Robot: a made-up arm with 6 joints.
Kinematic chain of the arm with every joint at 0, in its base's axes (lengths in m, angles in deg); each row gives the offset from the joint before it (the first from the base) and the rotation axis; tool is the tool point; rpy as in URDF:
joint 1: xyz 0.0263 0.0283 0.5 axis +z
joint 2: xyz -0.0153 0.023 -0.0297 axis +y
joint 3: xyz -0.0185 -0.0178 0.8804 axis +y
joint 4: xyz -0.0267 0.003 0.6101 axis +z
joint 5: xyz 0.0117 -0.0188 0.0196 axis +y
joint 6: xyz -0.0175 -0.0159 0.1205 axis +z
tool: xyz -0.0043 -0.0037 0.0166 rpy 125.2 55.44 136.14
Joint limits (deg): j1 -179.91..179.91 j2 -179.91..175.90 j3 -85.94..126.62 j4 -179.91..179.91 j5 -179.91..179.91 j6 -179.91..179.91
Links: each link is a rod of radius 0.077 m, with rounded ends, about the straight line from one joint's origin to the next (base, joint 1, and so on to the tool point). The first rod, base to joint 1, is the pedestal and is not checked.
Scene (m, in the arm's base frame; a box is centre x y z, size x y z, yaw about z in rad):
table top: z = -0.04
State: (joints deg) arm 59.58 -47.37 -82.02 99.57 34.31 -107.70
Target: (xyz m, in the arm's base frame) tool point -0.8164 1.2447 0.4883
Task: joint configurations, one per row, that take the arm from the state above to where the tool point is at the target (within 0.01 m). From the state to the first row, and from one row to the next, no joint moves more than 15 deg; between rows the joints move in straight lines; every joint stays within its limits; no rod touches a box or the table.
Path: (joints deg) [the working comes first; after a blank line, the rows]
Joints at the target: -51.78 -63.90 -53.46 98.01 37.19 -107.61
Straight joint move there: clear.

1: 45.66 -49.44 -78.45 99.38 34.67 -107.69
2: 31.74 -51.50 -74.88 99.18 35.03 -107.68
3: 17.82 -53.57 -71.31 98.99 35.39 -107.67
4: 3.90 -55.64 -67.74 98.79 35.75 -107.66
5: -10.02 -57.70 -64.17 98.60 36.11 -107.65
6: -23.94 -59.77 -60.60 98.40 36.47 -107.63
7: -37.86 -61.84 -57.03 98.21 36.83 -107.62
8: -51.78 -63.90 -53.46 98.01 37.19 -107.61

